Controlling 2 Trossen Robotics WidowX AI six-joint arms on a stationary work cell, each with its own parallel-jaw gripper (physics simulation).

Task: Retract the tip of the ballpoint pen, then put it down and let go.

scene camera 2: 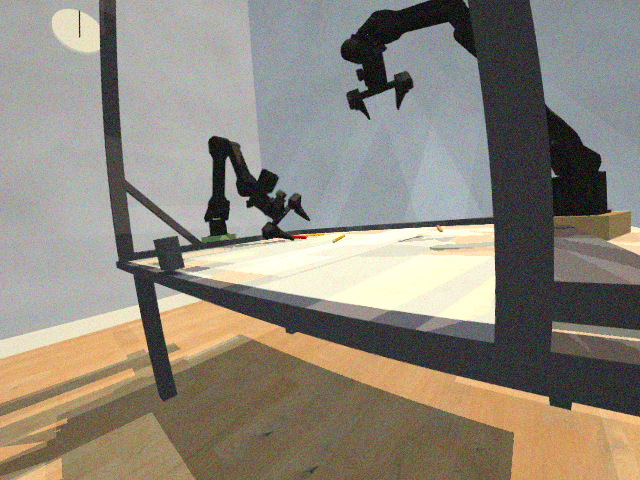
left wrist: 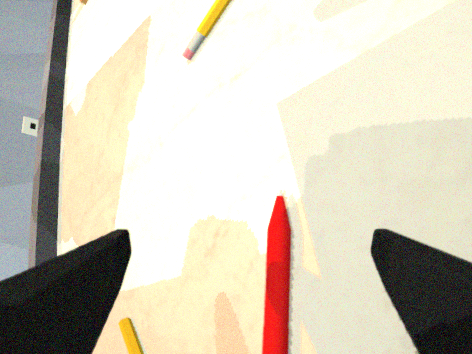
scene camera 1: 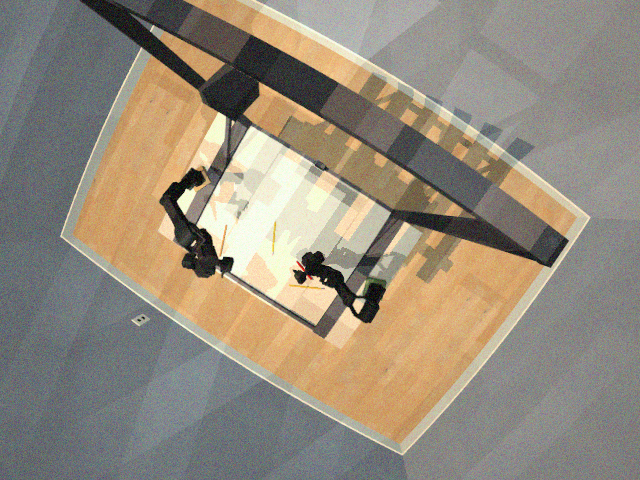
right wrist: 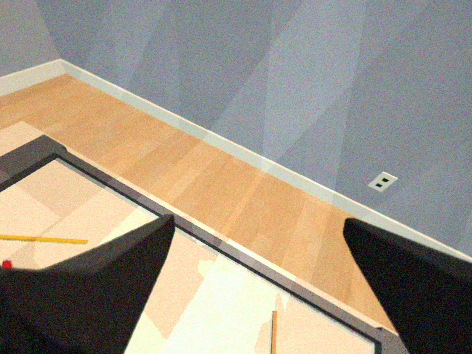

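Seen in the pictures: left gripper, fingertip midpoint: [scene camera 2: 302, 229] [left wrist: 252, 241] [scene camera 1: 298, 264]; right gripper, fingertip midpoint: [scene camera 2: 383, 114] [scene camera 1: 211, 276] [right wrist: 258, 224]; left arm's base, origin of the base link: [scene camera 2: 218, 235] [scene camera 1: 374, 289]; right arm's base, origin of the base link: [scene camera 2: 578, 214] [scene camera 1: 198, 178].
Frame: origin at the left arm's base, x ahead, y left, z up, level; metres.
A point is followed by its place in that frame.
The ballpoint pen is the slim red one [scene camera 1: 300, 266] {x 0.394, y -0.031, z -0.028 m} [scene camera 2: 298, 237] {x 0.379, y -0.028, z -0.033 m} [left wrist: 278, 280] {x 0.392, y -0.035, z -0.029 m} [right wrist: 7, 264] {x 0.334, y 0.020, z -0.028 m}, lying flat on the table. In the left wrist view its tapered end points up the picture, with no separate writing point visible there; its other end is outside that view. My left gripper [scene camera 2: 300, 228] {x 0.403, y -0.046, z -0.007 m} [left wrist: 252, 241] {x 0.403, y -0.046, z -0.007 m} is open and low over the pen, which lies between the fingers in the left wrist view, a little right of the middle, untouched. My right gripper [scene camera 2: 383, 113] {x 0.703, y -0.007, z 0.334 m} [right wrist: 258, 224] {x 0.703, y -0.007, z 0.334 m} is open and empty, high above the table.
A yellow pencil [scene camera 1: 306, 286] {x 0.344, y 0.069, z -0.034 m} [left wrist: 131, 335] {x 0.424, y 0.078, z -0.034 m} [right wrist: 45, 239] {x 0.363, y 0.074, z -0.032 m} lies close beside the pen. Another yellow pencil [scene camera 1: 273, 237] {x 0.560, y -0.151, z -0.032 m} [scene camera 2: 338, 238] {x 0.561, y -0.172, z -0.034 m} [left wrist: 212, 17] {x 0.549, y -0.090, z -0.033 m} lies beyond the tapered end. An orange pencil [scene camera 1: 223, 240] {x 0.826, y -0.079, z -0.032 m} [scene camera 2: 439, 228] {x 0.826, y -0.103, z -0.032 m} [right wrist: 274, 332] {x 0.832, y -0.023, z -0.031 m} lies nearer the right arm. A dark frame borders the table.
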